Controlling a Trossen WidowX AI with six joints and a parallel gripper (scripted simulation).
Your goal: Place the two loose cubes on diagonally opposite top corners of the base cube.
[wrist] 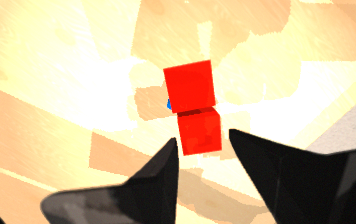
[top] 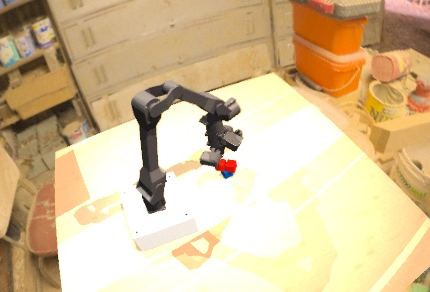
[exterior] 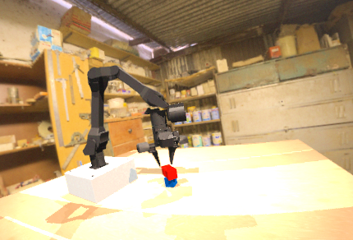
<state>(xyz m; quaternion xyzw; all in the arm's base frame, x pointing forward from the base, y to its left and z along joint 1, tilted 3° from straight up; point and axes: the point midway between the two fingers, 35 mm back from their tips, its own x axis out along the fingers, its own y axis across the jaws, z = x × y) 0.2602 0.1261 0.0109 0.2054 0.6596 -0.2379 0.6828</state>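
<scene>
Now: gripper tip 30 mm short of the red cube, 20 mm to the left of it and 20 mm above it. The rest, counted from my gripper tip: blue cube (50 mm below, 20 mm ahead, 10 mm to the right).
</scene>
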